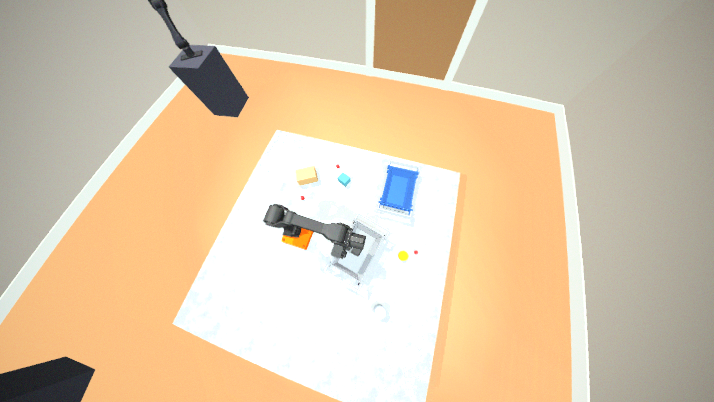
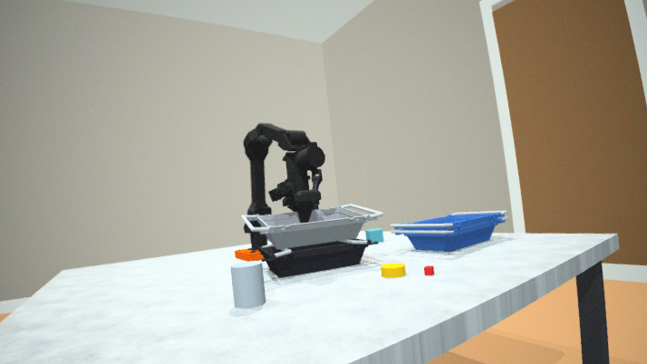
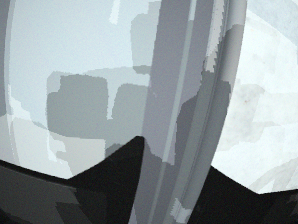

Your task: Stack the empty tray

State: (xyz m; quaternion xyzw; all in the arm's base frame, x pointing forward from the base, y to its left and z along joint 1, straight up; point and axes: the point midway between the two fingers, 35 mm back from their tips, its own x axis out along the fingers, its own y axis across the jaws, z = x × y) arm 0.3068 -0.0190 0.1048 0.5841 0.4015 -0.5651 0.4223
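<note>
The grey tray lies 70 mm ahead of my gripper tip, 20 mm to the right of it and 20 mm above it. Round my gripper tip: cyan cube 100 mm behind, 390 mm to the left, 70 mm below; then grey cylinder 220 mm ahead, 280 mm to the right, 60 mm below; then yellow disc 300 mm ahead, 90 mm below.
</note>
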